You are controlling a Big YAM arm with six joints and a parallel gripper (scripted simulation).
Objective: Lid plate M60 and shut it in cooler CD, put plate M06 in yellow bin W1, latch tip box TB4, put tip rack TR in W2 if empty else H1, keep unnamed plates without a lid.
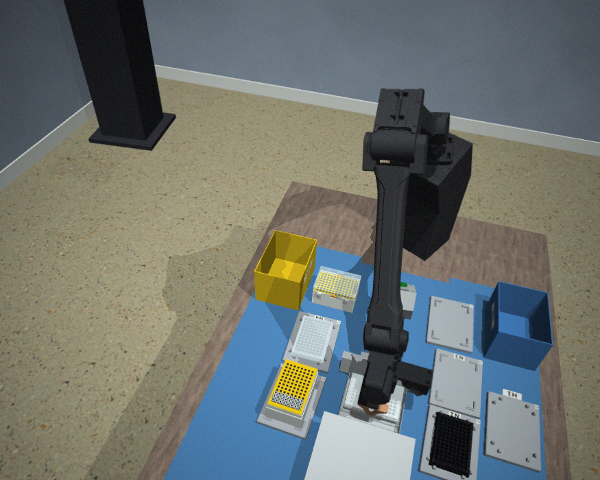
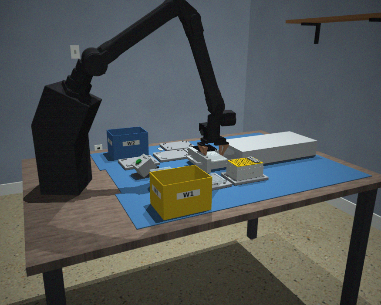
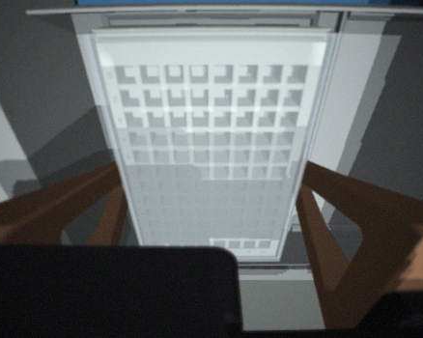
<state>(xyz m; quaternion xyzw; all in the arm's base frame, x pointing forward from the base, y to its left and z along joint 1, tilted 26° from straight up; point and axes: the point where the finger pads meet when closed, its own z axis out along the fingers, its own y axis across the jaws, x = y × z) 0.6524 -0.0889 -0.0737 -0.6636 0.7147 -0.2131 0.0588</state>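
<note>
Now: hand right at the white assay plate. The rest, counted from my hand: cooler drawer: 3 cm ahead, 1 cm below; nest N2: 19 cm to the right, 3 cm below, 3 cm ahead; clear plate lid: right at my hand.
</note>
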